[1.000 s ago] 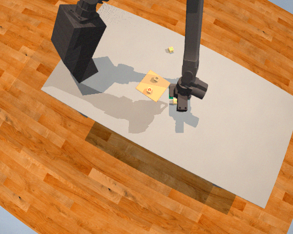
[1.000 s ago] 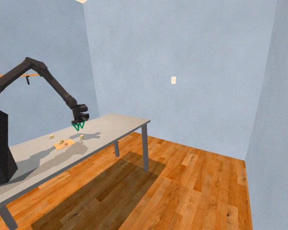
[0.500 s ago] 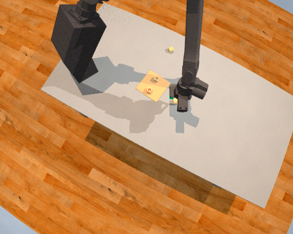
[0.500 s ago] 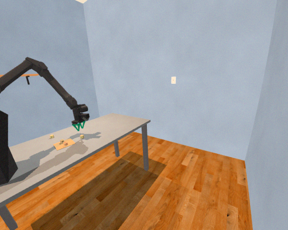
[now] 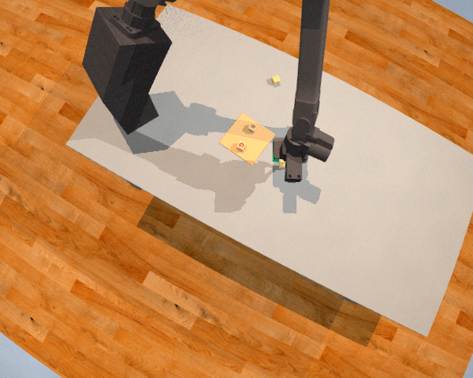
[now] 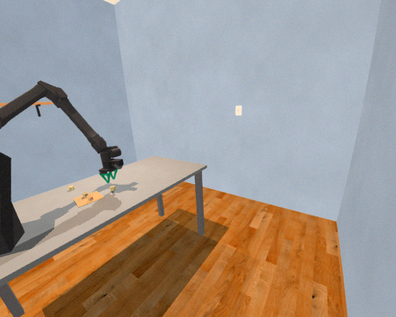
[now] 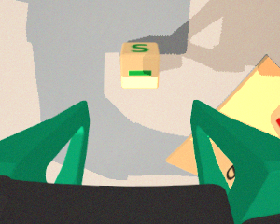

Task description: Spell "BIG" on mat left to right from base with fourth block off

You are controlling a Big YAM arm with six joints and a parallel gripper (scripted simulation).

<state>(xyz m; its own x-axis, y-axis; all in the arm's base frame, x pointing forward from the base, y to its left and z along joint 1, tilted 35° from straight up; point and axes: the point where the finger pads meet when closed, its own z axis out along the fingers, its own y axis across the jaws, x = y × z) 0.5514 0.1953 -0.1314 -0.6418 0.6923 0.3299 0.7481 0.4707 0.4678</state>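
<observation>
The mat is 150 mm behind my hand, 10 mm to the right of it and 70 mm below it. The rest, counted from my hand: block: 230 mm behind, 230 mm to the left, 60 mm below.
</observation>
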